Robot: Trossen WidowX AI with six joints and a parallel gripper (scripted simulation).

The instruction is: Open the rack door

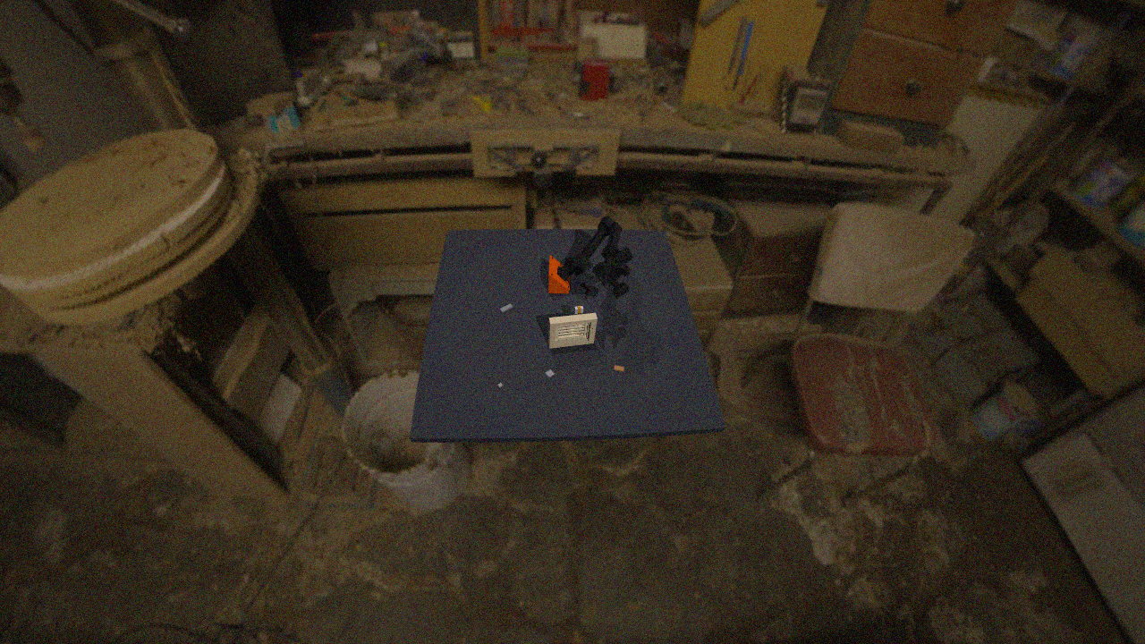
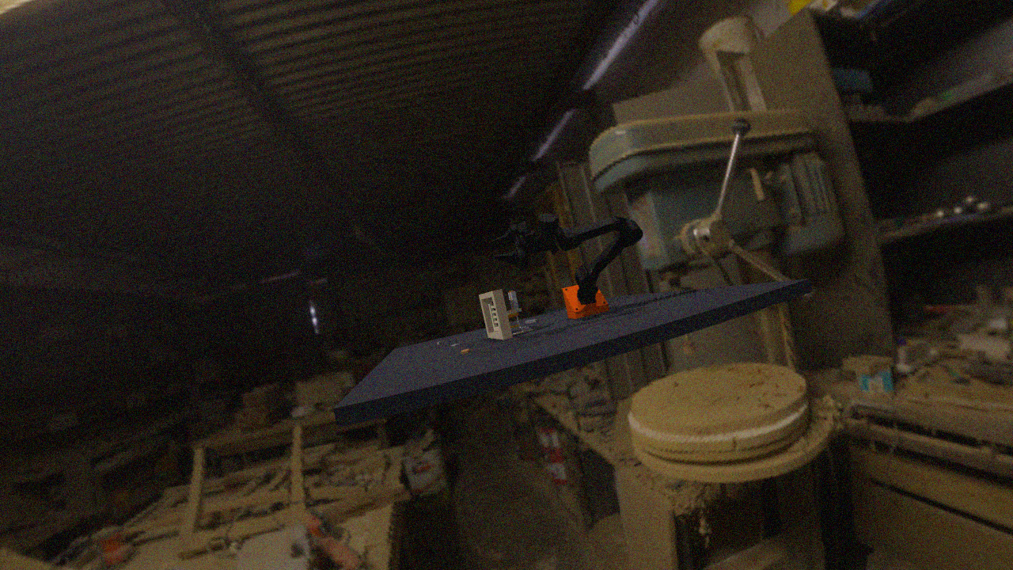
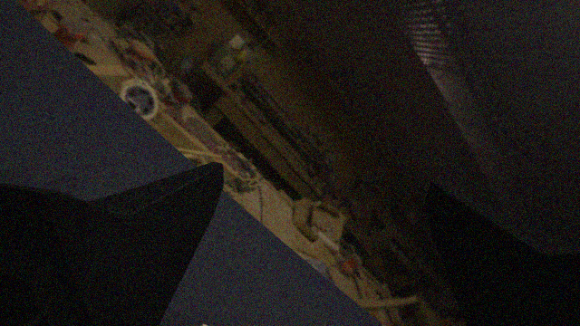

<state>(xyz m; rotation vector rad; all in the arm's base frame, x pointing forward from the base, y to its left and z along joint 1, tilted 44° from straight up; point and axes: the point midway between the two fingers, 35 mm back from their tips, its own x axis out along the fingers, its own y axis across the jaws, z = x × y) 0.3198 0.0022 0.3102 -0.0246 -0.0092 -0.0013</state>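
Right now my gripper tip is 40 mm past the upright handle, 130 mm to the left of it and 210 mm above it.
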